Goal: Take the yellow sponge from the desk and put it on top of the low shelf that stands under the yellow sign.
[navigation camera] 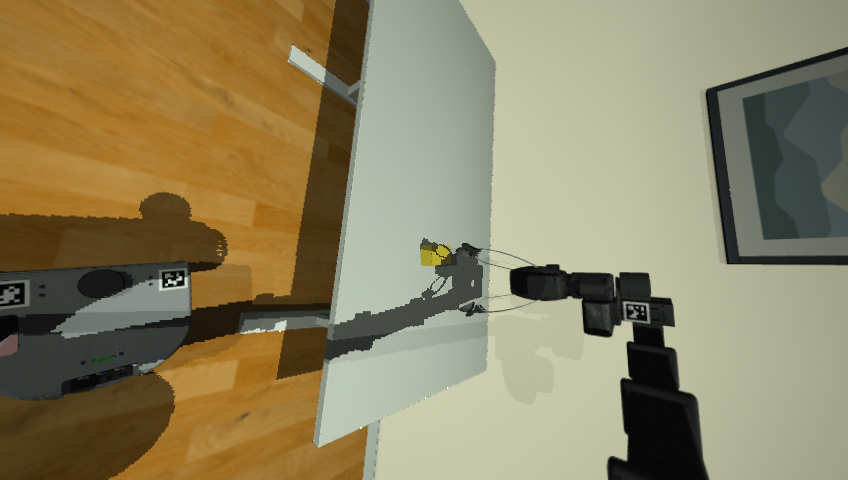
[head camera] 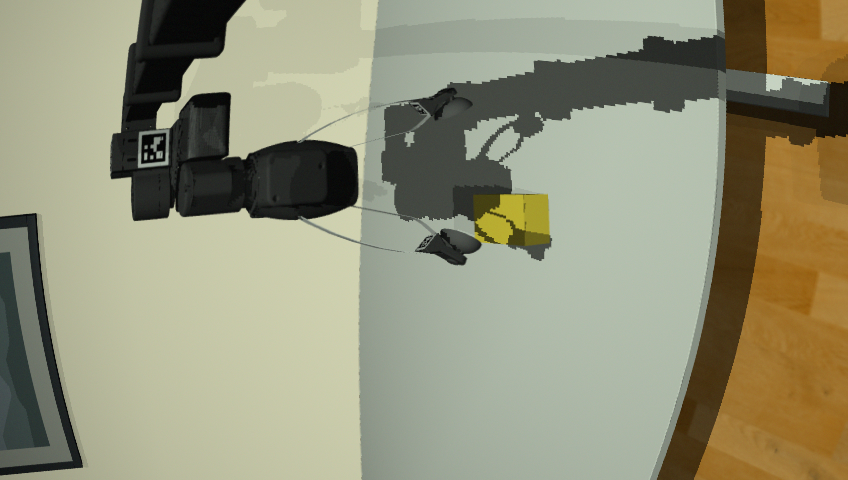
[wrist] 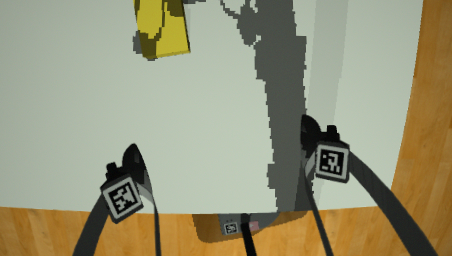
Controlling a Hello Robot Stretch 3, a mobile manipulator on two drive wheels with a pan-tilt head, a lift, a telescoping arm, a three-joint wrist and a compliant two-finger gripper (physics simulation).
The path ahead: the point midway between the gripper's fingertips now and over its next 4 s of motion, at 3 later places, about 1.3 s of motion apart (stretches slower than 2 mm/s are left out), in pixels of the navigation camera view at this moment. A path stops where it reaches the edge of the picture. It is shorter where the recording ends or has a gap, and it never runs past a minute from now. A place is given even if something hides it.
My gripper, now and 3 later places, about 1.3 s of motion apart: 458,279; 476,255; 454,255; 453,255
